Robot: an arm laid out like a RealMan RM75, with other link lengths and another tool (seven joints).
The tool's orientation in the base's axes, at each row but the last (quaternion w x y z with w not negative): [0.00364, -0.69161, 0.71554, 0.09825]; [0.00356, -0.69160, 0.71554, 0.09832]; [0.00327, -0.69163, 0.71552, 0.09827]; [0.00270, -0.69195, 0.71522, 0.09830]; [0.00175, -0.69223, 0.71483, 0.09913]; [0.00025, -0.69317, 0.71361, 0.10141]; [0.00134, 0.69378, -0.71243, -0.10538]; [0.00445, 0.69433, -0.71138, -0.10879]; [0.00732, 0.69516, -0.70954, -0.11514]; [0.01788, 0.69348, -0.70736, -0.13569]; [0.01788, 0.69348, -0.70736, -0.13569]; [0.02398, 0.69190, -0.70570, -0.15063]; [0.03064, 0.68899, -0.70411, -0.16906]
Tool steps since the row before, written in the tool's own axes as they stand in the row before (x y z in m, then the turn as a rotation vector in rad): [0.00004, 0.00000, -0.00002, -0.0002, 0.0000, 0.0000]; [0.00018, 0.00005, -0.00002, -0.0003, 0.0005, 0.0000]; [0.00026, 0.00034, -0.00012, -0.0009, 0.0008, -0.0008]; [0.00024, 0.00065, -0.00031, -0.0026, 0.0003, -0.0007]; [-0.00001, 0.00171, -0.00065, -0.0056, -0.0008, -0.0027]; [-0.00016, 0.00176, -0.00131, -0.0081, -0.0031, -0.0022]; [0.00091, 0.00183, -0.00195, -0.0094, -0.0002, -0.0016]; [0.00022, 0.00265, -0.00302, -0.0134, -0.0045, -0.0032]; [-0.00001, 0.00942, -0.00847, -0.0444, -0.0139, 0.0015]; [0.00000, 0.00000, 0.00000, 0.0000, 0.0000, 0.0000]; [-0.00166, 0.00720, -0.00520, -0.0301, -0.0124, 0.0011]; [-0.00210, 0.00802, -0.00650, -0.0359, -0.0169, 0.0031]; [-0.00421, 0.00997, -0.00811, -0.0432, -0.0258, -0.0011]
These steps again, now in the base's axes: [0.00000, -0.00004, 0.00001, 0.0000, 0.0002, 0.0000]; [-0.00005, -0.00018, 0.00000, -0.0005, 0.0003, 0.0001]; [-0.00033, -0.00027, 0.00013, -0.0006, 0.0008, 0.0010]; [-0.00061, -0.00027, 0.00036, -0.0001, 0.0025, 0.0011]; [-0.00160, -0.00005, 0.00088, 0.0014, 0.0051, 0.0033]; [-0.00155, 0.00000, 0.00156, 0.0037, 0.0076, 0.0028]; [-0.00155, -0.00116, 0.00205, 0.0008, 0.0091, 0.0029]; [-0.00215, -0.00063, 0.00334, 0.0054, 0.0127, 0.0043]; [-0.00783, -0.00122, 0.00988, 0.0149, 0.0440, 0.0028]; [0.00000, 0.00000, 0.00000, 0.0000, 0.0000, 0.0000]; [-0.00586, 0.00078, 0.00684, 0.0130, 0.0298, 0.0012]; [-0.00611, 0.00088, 0.00854, 0.0171, 0.0359, -0.0008]; [-0.00713, 0.00247, 0.01122, 0.0272, 0.0423, 0.0020]
